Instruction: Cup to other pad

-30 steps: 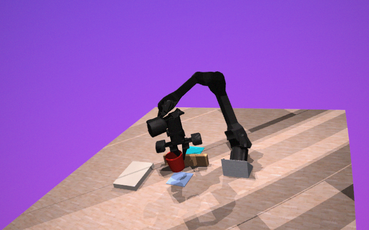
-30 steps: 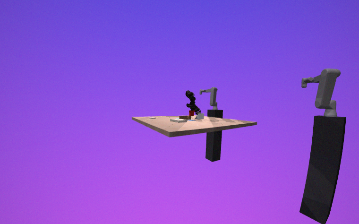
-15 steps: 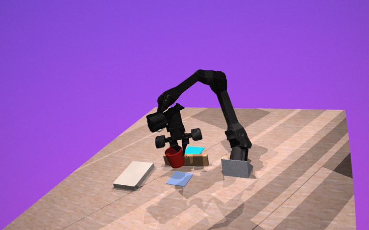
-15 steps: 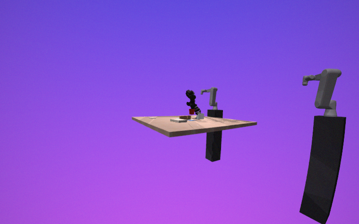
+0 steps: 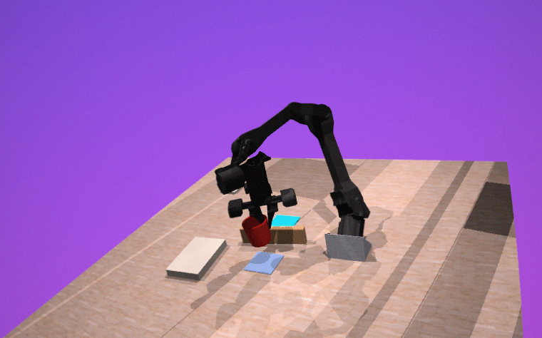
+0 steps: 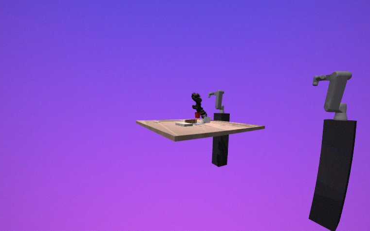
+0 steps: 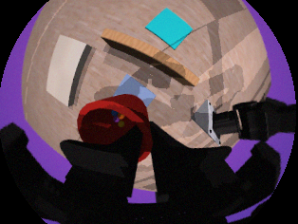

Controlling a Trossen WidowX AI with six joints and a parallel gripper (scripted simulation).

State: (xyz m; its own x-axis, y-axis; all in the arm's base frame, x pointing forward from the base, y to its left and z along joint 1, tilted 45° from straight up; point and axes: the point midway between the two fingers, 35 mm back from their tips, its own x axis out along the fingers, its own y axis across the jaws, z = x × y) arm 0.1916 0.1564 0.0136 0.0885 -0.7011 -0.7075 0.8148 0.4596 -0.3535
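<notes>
Right now my gripper tip is 8 cm short of the cyan pad, 19 cm to the left of it and 12 cm above it. The rest, counted from my gripper tip: wooden block (6 cm ahead, 9 cm to the right, 10 cm below); then red cup (3 cm ahead, 2 cm to the left); then light blue pad (3 cm ahead, 2 cm to the left, 12 cm below).
</notes>
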